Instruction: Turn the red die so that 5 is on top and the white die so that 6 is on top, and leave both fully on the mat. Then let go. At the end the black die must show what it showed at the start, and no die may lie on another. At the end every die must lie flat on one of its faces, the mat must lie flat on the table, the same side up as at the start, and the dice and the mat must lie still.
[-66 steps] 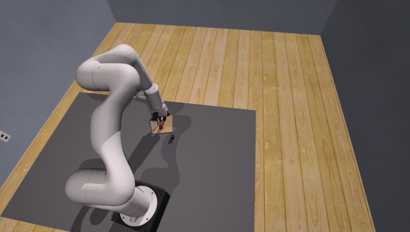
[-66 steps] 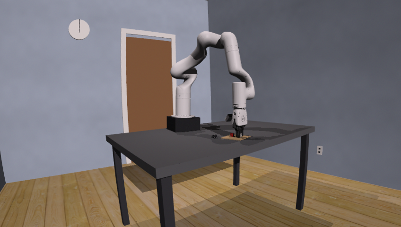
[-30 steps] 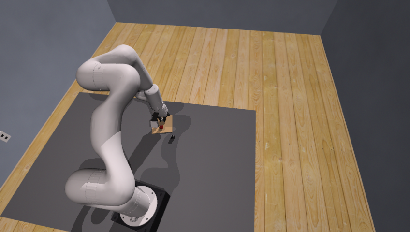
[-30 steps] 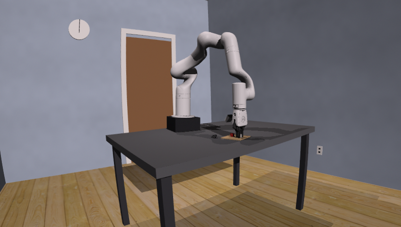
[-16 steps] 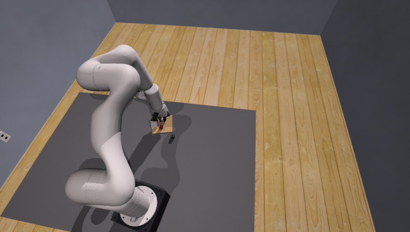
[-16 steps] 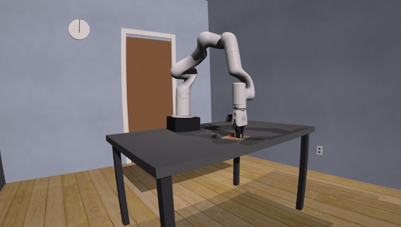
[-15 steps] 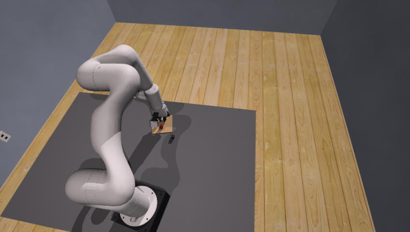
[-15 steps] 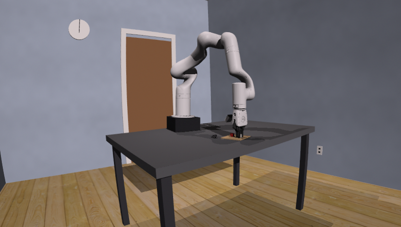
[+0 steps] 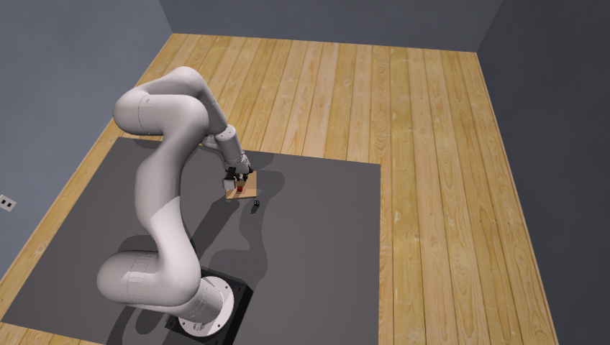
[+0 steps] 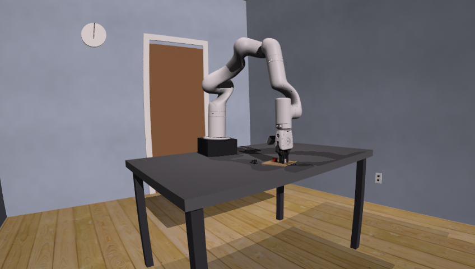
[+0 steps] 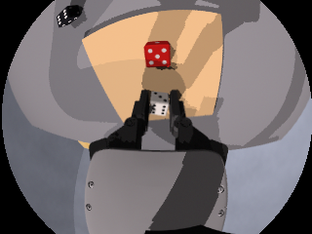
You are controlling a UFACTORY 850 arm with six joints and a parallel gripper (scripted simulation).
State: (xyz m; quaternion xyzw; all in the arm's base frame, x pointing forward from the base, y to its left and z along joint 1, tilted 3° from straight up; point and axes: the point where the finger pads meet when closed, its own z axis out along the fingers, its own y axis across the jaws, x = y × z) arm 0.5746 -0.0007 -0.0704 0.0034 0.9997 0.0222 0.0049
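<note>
Now: hand 1 cm above the white die. Round my hand: red die 6 cm behind, 1 cm below; then tan mat 3 cm behind, 2 cm below; then black die 13 cm behind, 9 cm to the right, 2 cm below.
</note>
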